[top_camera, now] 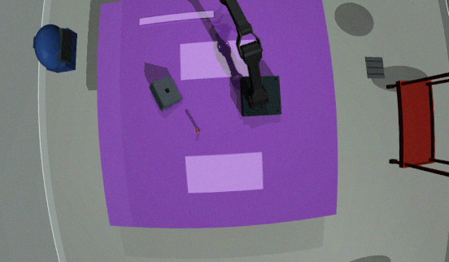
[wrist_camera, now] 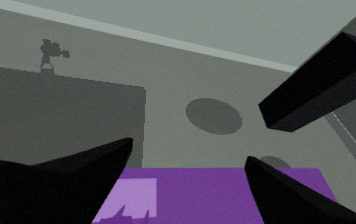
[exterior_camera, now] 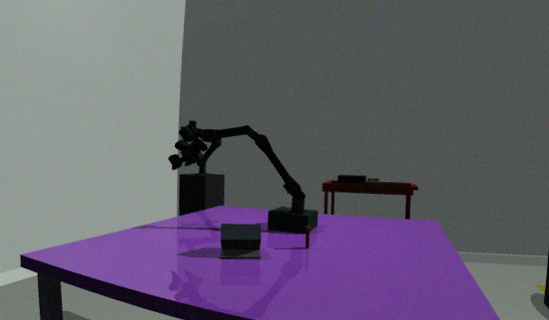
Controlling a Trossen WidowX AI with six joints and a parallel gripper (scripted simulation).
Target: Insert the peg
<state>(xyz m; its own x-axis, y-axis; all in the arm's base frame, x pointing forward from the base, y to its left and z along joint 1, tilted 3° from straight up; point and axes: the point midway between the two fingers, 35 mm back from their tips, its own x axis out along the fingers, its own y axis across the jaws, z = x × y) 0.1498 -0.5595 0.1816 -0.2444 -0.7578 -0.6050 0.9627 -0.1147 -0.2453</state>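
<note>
Right now the red peg is 73 cm to the left of my gripper tip, 21 cm below it and 14 cm ahead of it. Round my gripper tip: sloped panel (55 cm to the left, 30 cm ahead, 21 cm below).
</note>
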